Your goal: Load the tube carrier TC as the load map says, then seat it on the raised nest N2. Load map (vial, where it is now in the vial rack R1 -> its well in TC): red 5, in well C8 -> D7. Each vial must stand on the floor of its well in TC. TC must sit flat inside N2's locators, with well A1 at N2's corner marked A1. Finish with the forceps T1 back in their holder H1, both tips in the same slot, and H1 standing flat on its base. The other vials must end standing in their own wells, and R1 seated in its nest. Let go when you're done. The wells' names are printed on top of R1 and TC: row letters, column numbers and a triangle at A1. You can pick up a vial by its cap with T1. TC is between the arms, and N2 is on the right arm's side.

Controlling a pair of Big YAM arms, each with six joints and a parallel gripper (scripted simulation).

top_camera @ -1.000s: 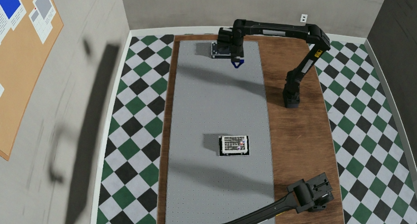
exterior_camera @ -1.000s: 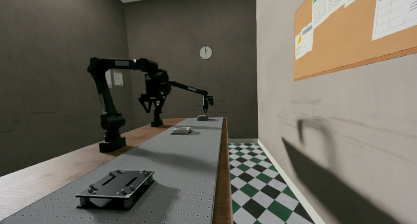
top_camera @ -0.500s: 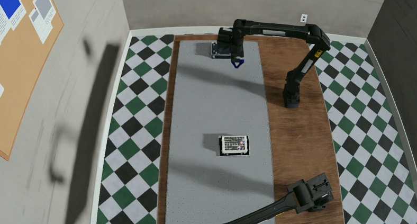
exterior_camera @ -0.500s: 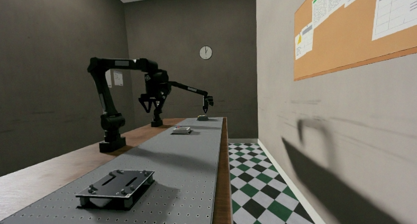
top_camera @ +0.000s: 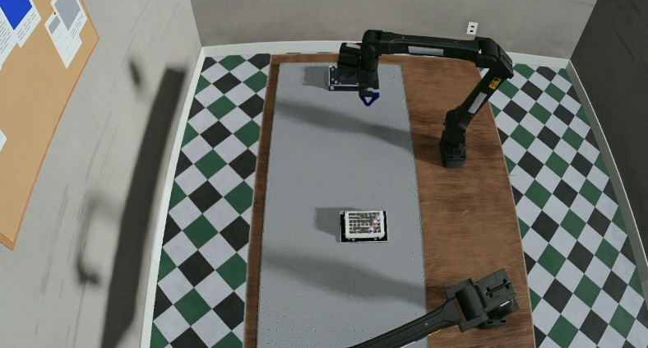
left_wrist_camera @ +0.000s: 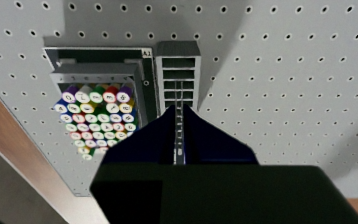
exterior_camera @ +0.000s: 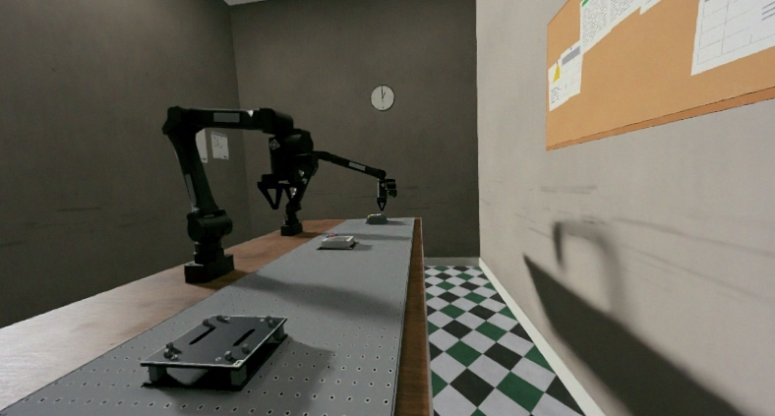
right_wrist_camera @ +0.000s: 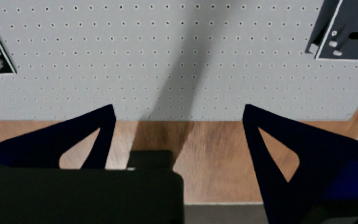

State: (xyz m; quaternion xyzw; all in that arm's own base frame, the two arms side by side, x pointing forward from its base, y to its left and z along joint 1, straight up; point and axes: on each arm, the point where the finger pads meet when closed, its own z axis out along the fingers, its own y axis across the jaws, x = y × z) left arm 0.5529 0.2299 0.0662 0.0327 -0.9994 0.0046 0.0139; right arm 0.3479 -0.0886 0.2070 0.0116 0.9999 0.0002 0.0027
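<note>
The white well rack lies 6 cm ahead of my right hand, 39 cm to the left of it and 22 cm below it. From my right hand the other things lie so: black raised nest: 2 cm ahead, 30 cm to the right, 21 cm below.
</note>
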